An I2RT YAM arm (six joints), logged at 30 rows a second.
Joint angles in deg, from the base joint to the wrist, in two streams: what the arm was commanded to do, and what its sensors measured. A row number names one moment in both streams.
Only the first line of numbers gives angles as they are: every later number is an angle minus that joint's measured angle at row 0.
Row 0, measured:
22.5 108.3 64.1 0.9 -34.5 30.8
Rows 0 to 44, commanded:
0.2 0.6 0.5 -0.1 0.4 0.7
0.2 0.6 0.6 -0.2 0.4 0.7
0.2 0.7 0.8 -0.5 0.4 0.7
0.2 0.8 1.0 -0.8 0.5 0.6
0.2 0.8 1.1 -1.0 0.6 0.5
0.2 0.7 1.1 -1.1 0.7 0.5
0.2 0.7 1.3 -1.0 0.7 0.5
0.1 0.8 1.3 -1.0 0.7 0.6
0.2 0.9 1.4 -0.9 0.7 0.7
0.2 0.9 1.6 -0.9 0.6 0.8
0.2 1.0 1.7 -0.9 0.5 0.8
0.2 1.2 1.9 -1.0 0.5 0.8
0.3 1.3 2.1 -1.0 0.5 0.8
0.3 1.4 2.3 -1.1 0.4 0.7
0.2 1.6 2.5 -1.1 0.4 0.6
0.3 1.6 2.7 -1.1 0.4 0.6
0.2 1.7 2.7 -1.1 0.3 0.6
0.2 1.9 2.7 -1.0 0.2 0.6
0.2 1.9 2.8 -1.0 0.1 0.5
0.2 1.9 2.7 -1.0 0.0 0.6
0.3 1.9 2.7 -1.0 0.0 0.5
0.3 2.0 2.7 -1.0 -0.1 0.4
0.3 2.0 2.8 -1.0 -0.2 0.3
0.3 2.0 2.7 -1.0 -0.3 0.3
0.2 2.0 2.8 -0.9 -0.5 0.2
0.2 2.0 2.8 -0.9 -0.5 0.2
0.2 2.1 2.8 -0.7 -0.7 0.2
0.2 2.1 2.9 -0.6 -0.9 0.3
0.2 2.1 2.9 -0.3 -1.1 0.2
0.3 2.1 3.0 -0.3 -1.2 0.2
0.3 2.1 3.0 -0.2 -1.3 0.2
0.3 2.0 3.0 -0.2 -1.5 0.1
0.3 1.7 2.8 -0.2 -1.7 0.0
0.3 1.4 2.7 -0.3 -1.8 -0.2
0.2 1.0 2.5 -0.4 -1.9 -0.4
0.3 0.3 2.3 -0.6 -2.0 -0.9
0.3 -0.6 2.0 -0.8 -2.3 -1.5
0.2 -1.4 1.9 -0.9 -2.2 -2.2
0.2 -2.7 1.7 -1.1 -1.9 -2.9
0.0 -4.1 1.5 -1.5 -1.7 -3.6
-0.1 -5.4 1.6 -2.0 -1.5 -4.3
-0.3 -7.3 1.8 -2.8 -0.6 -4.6
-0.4 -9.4 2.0 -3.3 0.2 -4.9
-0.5 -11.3 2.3 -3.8 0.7 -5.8
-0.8 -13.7 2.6 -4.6 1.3 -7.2
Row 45, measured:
-0.3 -6.9 1.7 -2.9 -0.4 -3.7
